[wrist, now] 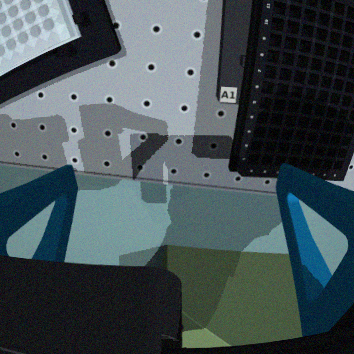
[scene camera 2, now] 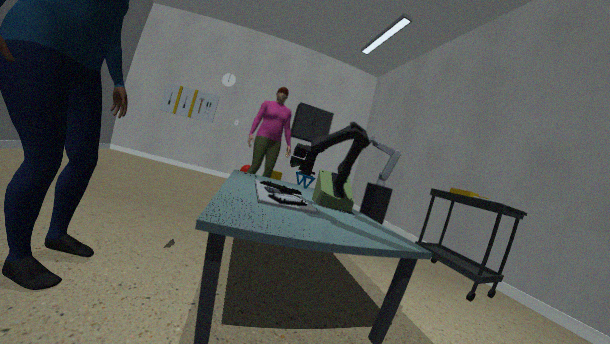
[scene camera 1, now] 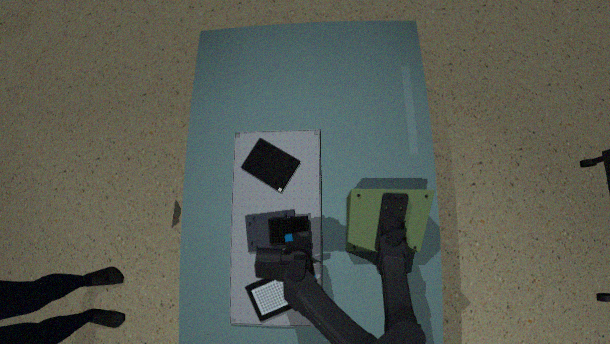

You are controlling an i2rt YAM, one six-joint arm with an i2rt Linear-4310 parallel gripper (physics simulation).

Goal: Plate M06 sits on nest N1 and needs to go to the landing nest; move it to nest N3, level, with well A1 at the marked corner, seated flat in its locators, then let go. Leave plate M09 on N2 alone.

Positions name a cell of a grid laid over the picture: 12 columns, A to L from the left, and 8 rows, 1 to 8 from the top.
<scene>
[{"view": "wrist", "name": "gripper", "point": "F4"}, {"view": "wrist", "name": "black well plate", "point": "J3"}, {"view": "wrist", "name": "white well plate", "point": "B1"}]
</scene>
